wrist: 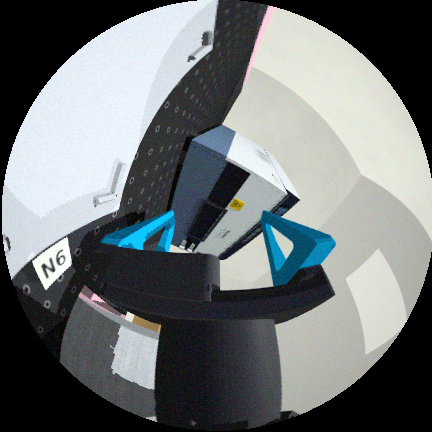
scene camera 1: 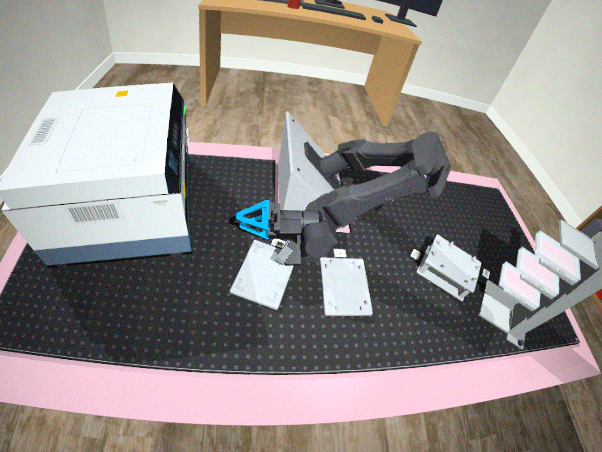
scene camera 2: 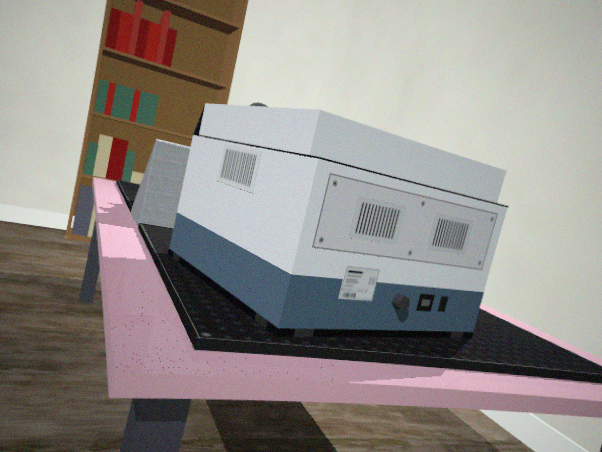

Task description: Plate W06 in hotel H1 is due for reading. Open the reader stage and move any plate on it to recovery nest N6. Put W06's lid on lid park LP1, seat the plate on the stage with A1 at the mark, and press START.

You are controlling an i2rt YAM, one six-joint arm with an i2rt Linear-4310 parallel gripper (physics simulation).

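Frame: origin at the arm's base, x ahead, y left, z up, level; millimetres.
Seen in the pictures: gripper, fingertip midpoint: [wrist: 217, 214] [scene camera 1: 238, 220]; arm's base, origin of the base link: [scene camera 1: 322, 170].
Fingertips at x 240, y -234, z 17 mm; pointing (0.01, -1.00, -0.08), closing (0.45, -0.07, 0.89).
Offsets run from my fingertips to a thing's middle. "spot": to the spot under its first point.
The plate reader @[dx -104, dy -345, dz +46 mm] [scene camera 1: 100, 150] [scene camera 2: 240, 210] [wrist: 215, 185] stands at the left of the mat; no stage sticks out of its front in the wrist view. My gripper [scene camera 1: 234, 220] [wrist: 217, 214] is open and empty, with blue fingers pointing towards the reader's front, apart from it. Nest N6 @[dx +90, dy +74, dz -84 mm] [scene camera 1: 262, 277] [wrist: 75, 115] is a white pad below and beside the gripper; its label @[spot: dx -9, dy +108, dz -93 mm] [wrist: 53, 262] shows, and no plate is visible on it. A hotel @[dx +199, dy +788, dz +126 mm] [scene camera 1: 555, 305] at the far right holds pink-topped plates @[dx +175, dy +756, dz +32 mm] [scene camera 1: 520, 285] @[dx +175, dy +756, dz +103 mm] [scene camera 1: 537, 272] @[dx +175, dy +756, dz +174 mm] [scene camera 1: 557, 257]. Which is W06 cannot be read.
Another white pad @[spot: dx +146, dy +281, dz -83 mm] [scene camera 1: 347, 295] lies right of N6, its label unreadable. A raised white stand [scene camera 1: 452, 262] is near the hotel. A tilted grey panel [scene camera 1: 295, 175] stands behind the gripper, next to the arm. A desk [scene camera 1: 310, 30] and a bookshelf [scene camera 2: 165, 77] are in the background.
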